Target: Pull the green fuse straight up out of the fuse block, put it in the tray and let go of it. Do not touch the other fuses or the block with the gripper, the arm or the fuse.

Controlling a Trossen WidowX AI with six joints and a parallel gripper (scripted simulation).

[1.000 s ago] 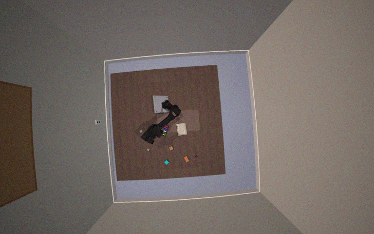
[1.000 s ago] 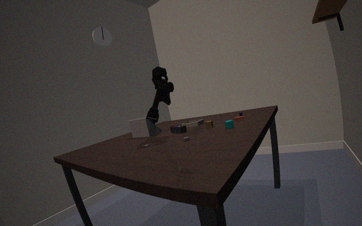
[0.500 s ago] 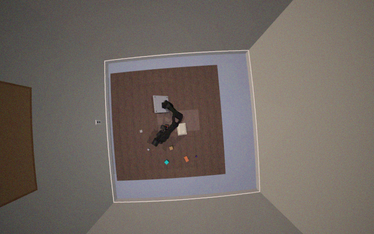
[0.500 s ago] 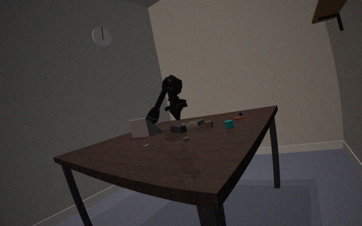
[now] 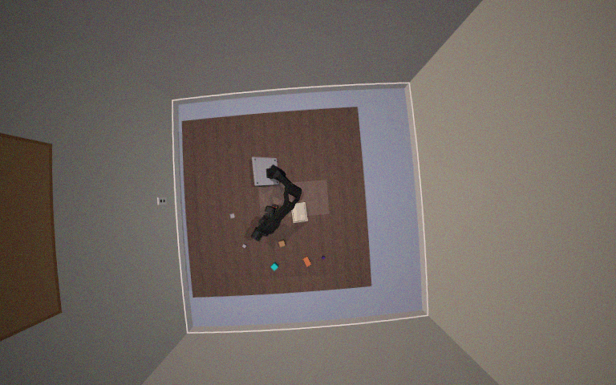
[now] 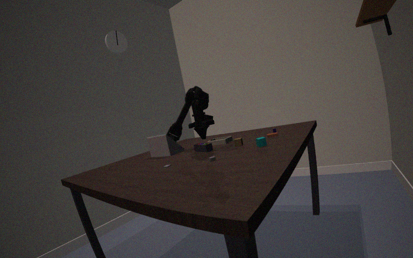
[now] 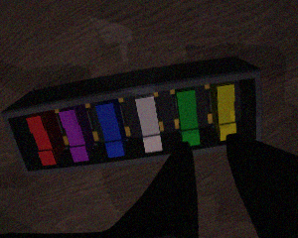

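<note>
Right now the green fuse is 40 mm below my gripper tip. Round my gripper tip: white tray (200 mm to the left, 70 mm below, 30 mm behind); tan cube (180 mm ahead, 60 mm to the left, 50 mm below); teal cube (330 mm ahead, 50 mm below, 10 mm to the right).
</note>
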